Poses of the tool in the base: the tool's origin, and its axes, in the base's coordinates. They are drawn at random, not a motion.
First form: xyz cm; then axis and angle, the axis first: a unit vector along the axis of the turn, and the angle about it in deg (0 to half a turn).
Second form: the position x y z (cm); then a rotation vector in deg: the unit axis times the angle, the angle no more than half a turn. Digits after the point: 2 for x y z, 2 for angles.
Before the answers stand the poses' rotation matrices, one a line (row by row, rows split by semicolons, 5 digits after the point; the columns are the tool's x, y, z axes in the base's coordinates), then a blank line. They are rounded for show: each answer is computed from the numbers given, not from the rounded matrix.
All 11 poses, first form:
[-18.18 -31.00 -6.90 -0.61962 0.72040 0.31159 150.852]
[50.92 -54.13 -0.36 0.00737 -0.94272 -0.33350 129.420]
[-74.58 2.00 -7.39 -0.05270 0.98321 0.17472 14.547]
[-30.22 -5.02 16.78 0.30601 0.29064 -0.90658 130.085]
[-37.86 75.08 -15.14 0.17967 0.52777 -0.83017 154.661]
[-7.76 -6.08 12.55 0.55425 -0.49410 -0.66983 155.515]
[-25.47 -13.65 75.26 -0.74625 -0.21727 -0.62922 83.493]
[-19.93 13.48 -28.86 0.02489 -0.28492 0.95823 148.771]
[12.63 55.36 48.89 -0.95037 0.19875 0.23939 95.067]
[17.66 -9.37 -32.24 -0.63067 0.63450 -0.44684 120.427]
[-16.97 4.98 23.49 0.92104 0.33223 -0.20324 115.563]
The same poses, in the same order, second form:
-0.15412 -0.98799 -0.01080; -0.68446 0.09887 0.72231; -0.71257 0.11872 -0.69148
-0.63491 0.24627 -0.73228; -0.26899 0.81806 0.50835; 0.72424 0.51973 -0.45315
0.96803 -0.04555 0.24666; 0.04222 0.99893 0.01874; -0.24725 -0.00773 0.96892
-0.48998 0.83982 -0.23370; -0.54741 -0.50506 -0.66728; -0.67843 -0.19903 0.70719
-0.84233 0.53581 -0.05809; -0.17476 -0.37351 -0.91101; -0.50983 -0.75723 0.40826
-0.32331 -0.24547 -0.91390; -0.80070 -0.44376 0.40245; -0.50434 0.86187 -0.05307
0.60710 0.76892 0.20047; -0.48140 0.15518 0.86265; 0.63221 -0.62022 0.46437
-0.85395 -0.50996 -0.10347; 0.48365 -0.70451 -0.51938; 0.19196 -0.49357 0.84826
0.89464 -0.44402 -0.04963; 0.03289 -0.04533 0.99843; -0.44557 -0.89487 -0.02595
0.09274 -0.21752 0.97164; -0.98812 0.10004 0.11671; -0.12259 -0.97092 -0.20566
0.78286 0.62138 0.03174; 0.25469 -0.27350 -0.92754; -0.56768 0.73422 -0.37237

[-18.18 -31.00 -6.90 -93.47 108.67 47.00]
[50.92 -54.13 -0.36 0.95 -122.01 -43.16]
[-74.58 2.00 -7.39 -0.77 14.30 2.54]
[-30.22 -5.02 16.78 39.81 37.81 -117.93]
[-37.86 75.08 -15.14 27.79 81.63 -128.39]
[-7.76 -6.08 12.55 86.19 -76.84 -104.17]
[-25.47 -13.65 75.26 -62.31 -18.14 -52.54]
[-19.93 13.48 -28.86 3.70 -42.39 142.56]
[12.63 55.36 48.89 -90.35 18.89 22.76]
[17.66 -9.37 -32.24 -75.95 76.41 -53.81]
[-16.97 4.98 23.49 106.44 38.39 -23.49]

